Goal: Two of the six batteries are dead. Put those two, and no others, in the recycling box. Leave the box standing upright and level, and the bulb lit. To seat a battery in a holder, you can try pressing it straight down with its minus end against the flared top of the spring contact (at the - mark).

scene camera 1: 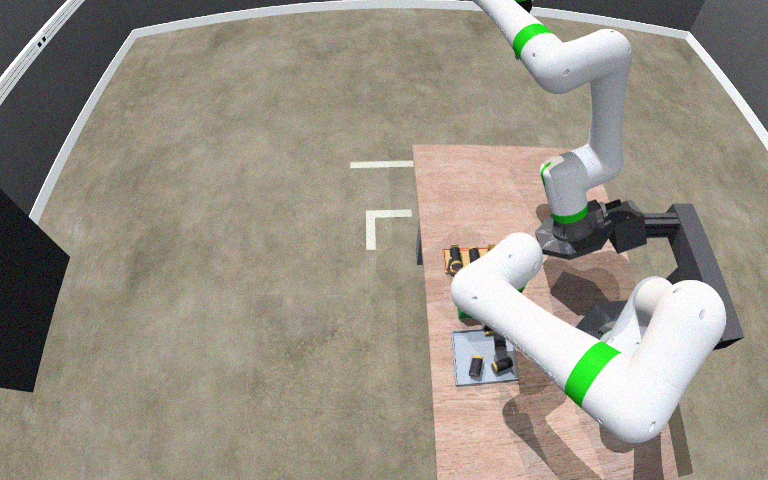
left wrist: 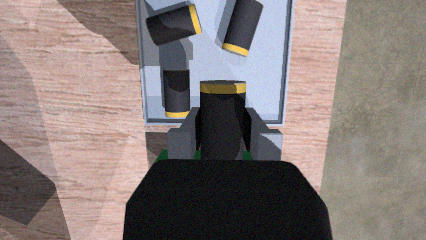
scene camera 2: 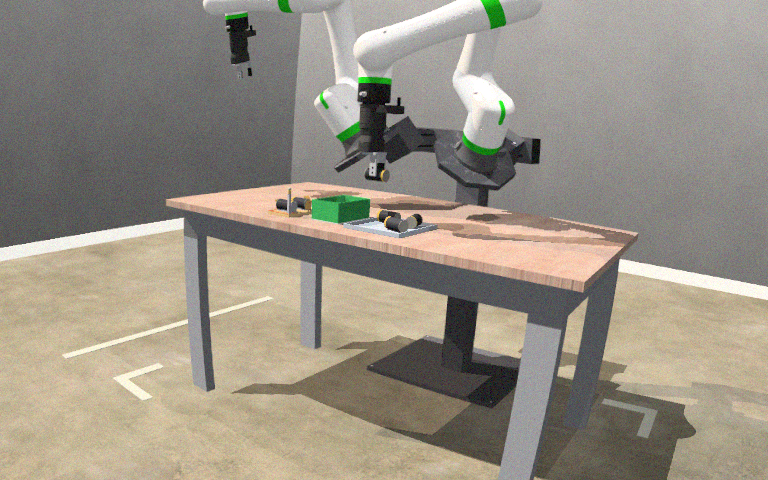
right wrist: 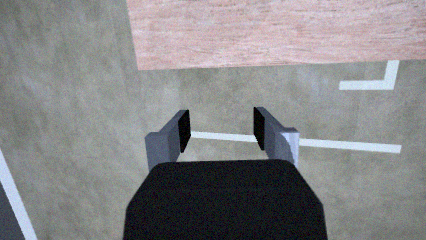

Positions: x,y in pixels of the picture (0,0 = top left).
Labels:
grey tray: scene camera 1; left wrist; scene camera 2 372,225; not seen in the right wrist view (out of frame)
same spot on grey tray: [left wrist: 265,69] = [scene camera 1: 462,353]

